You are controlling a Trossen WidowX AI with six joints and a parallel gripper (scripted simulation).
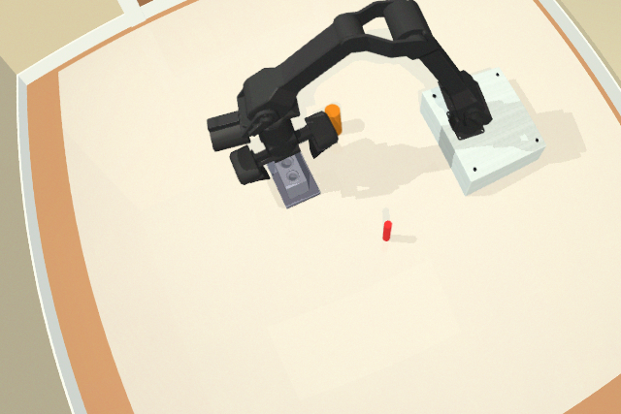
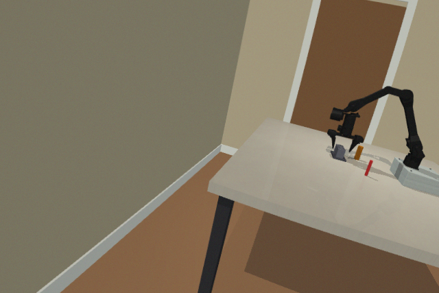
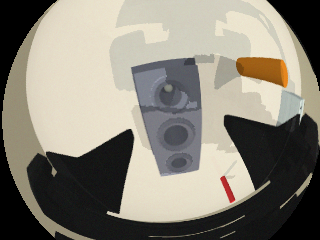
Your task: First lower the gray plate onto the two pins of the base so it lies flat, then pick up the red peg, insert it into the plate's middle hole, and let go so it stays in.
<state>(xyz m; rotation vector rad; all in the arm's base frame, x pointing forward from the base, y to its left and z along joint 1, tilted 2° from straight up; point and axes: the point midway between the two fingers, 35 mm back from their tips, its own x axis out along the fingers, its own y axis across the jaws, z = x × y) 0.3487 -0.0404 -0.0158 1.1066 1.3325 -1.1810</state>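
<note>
The gray plate is 1 cm ahead of my gripper tip and 1 cm above it. From my gripper tip the other things lie so: red peg (13 cm behind, 18 cm to the left); then orange cylinder (11 cm behind, 7 cm to the right).
</note>
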